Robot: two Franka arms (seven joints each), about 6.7 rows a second.
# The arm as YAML. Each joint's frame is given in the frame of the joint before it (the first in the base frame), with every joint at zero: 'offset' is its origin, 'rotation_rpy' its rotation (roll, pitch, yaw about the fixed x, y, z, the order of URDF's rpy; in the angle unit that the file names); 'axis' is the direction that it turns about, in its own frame. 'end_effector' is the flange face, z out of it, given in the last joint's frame.
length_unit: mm
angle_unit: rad
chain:
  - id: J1
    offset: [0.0, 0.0, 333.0]
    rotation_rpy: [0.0, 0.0, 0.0]
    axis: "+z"
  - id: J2
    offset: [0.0, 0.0, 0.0]
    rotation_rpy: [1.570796, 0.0, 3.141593]
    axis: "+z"
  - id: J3
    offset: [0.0, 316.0, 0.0]
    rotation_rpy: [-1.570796, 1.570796, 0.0]
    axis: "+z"
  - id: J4
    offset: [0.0, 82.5, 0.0]
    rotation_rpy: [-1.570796, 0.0, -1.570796]
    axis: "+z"
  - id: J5
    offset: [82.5, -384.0, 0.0]
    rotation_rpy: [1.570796, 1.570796, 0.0]
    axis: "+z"
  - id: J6
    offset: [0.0, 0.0, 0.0]
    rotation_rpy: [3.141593, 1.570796, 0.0]
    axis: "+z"
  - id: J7
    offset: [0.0, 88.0, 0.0]
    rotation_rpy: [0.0, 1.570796, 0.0]
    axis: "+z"
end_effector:
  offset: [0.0, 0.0, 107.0]
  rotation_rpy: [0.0, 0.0, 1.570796]
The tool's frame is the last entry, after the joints.
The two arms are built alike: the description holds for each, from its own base.
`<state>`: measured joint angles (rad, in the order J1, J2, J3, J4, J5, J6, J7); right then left.
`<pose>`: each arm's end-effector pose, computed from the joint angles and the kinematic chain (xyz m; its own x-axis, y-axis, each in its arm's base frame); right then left.
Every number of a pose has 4 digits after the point.
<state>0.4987 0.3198 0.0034 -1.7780 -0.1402 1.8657 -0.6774 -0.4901 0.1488 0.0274 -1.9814 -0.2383 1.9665 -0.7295</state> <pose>0.5421 0.2852 0.3615 0.3112 0.9152 -0.2562 0.9409 -0.3346 -0.0524 0.5013 -0.2676 0.3810 0.8996 0.3518 -0.2588 0.3719 -0.9277 0.0317</pose>
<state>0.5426 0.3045 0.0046 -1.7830 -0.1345 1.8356 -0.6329 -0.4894 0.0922 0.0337 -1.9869 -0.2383 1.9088 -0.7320</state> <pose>0.5240 0.3065 0.3668 0.3129 0.9104 -0.2707 0.9390 -0.3393 -0.0557 0.4920 -0.2604 0.4066 0.8982 0.3488 -0.2677 0.3702 -0.9284 0.0326</pose>
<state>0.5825 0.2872 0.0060 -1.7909 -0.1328 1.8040 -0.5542 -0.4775 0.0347 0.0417 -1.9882 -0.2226 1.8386 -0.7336</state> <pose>0.5057 0.3239 0.3720 0.3480 0.8910 -0.2916 0.9253 -0.3765 -0.0464 0.4844 -0.2452 0.4329 0.8956 0.3516 -0.2724 0.3706 -0.9286 0.0199</pose>
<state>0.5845 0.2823 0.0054 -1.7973 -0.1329 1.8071 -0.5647 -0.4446 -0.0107 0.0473 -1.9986 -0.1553 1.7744 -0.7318</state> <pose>0.5041 0.3239 0.3724 0.3370 0.8958 -0.2900 0.9296 -0.3654 -0.0485 0.4811 -0.2164 0.4475 0.8956 0.3652 -0.2541 0.3682 -0.9290 -0.0375</pose>
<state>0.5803 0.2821 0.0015 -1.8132 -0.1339 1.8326 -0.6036 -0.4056 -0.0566 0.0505 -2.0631 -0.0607 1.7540 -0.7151</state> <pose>0.5059 0.3198 0.3671 0.3070 0.9094 -0.2808 0.9410 -0.3342 -0.0537 0.4726 -0.1807 0.4404 0.8999 0.3725 -0.2269 0.3536 -0.9276 -0.1204</pose>
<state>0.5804 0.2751 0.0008 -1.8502 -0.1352 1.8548 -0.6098 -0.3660 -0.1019 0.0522 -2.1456 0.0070 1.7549 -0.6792</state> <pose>0.5004 0.3161 0.3566 0.2968 0.9110 -0.2863 0.9433 -0.3263 -0.0605 0.4600 -0.1482 0.4266 0.9046 0.3643 -0.2211 0.3294 -0.9269 -0.1797</pose>
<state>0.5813 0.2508 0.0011 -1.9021 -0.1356 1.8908 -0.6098 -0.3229 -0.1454 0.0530 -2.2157 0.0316 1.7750 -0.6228</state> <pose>0.4916 0.3118 0.3509 0.2933 0.9144 -0.2789 0.9454 -0.3208 -0.0574 0.4495 -0.1211 0.4180 0.9112 0.3452 -0.2249 0.3076 -0.9331 -0.1862</pose>
